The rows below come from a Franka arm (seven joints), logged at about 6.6 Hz.
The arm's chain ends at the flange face. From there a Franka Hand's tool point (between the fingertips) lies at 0.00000 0.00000 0.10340 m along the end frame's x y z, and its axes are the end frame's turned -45 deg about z.
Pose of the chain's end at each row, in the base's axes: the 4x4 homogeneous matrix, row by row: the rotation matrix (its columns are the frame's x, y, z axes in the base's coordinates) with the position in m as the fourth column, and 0 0 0 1 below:
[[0.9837 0.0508 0.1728 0.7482], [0.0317 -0.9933 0.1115 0.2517], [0.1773 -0.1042 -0.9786 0.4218], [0 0 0 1]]
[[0.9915 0.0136 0.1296 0.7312], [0.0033 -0.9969 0.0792 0.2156], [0.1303 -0.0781 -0.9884 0.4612], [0 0 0 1]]
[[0.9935 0.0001 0.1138 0.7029], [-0.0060 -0.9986 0.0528 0.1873], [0.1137 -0.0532 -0.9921 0.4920], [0 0 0 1]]
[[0.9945 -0.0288 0.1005 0.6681], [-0.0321 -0.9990 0.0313 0.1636], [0.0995 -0.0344 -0.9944 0.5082], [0 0 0 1]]
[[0.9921 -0.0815 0.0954 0.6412], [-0.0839 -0.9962 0.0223 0.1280], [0.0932 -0.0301 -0.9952 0.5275], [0 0 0 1]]
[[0.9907 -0.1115 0.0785 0.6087], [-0.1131 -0.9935 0.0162 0.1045], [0.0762 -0.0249 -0.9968 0.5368], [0 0 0 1]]
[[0.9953 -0.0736 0.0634 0.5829], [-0.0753 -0.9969 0.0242 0.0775], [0.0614 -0.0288 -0.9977 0.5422], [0 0 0 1]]
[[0.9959 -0.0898 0.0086 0.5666], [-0.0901 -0.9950 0.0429 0.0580], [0.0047 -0.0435 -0.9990 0.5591], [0 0 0 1]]
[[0.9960 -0.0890 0.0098 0.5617], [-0.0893 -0.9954 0.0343 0.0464], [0.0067 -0.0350 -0.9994 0.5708], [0 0 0 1]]
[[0.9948 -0.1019 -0.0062 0.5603], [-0.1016 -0.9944 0.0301 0.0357], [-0.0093 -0.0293 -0.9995 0.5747], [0 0 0 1]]
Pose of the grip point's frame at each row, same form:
[[0.6597 0.7315 0.1728 0.7661], [0.7248 -0.6800 0.1115 0.2632], [0.1991 0.0517 -0.9786 0.3206], [0 0 0 1]]
[[0.6915 0.7107 0.1296 0.7446], [0.7072 -0.7026 0.0792 0.2238], [0.1474 0.0369 -0.9884 0.3590], [0 0 0 1]]
[[0.7024 0.7026 0.1138 0.7147], [0.7019 -0.7104 0.0528 0.1928], [0.1180 0.0428 -0.9921 0.3894], [0 0 0 1]]
[[0.7236 0.6829 0.1005 0.6785], [0.6837 -0.7291 0.0313 0.1668], [0.0947 0.0460 -0.9944 0.4054], [0 0 0 1]]
[[0.7591 0.6439 0.0954 0.6511], [0.6451 -0.7637 0.0223 0.1303], [0.0872 0.0446 -0.9952 0.4246], [0 0 0 1]]
[[0.7794 0.6217 0.0785 0.6168], [0.6225 -0.7825 0.0162 0.1062], [0.0715 0.0363 -0.9968 0.4337], [0 0 0 1]]
[[0.7558 0.6517 0.0634 0.5895], [0.6517 -0.7582 0.0242 0.0800], [0.0638 0.0231 -0.9977 0.4390], [0 0 0 1]]
[[0.7677 0.6407 0.0086 0.5675], [0.6399 -0.7673 0.0429 0.0624], [0.0341 -0.0274 -0.9990 0.4558], [0 0 0 1]]
[[0.7672 0.6413 0.0098 0.5627], [0.6407 -0.7670 0.0343 0.0499], [0.0295 -0.0200 -0.9994 0.4675], [0 0 0 1]]
[[0.7755 0.6314 -0.0062 0.5597], [0.6313 -0.7750 0.0301 0.0388], [0.0141 -0.0273 -0.9995 0.4714], [0 0 0 1]]

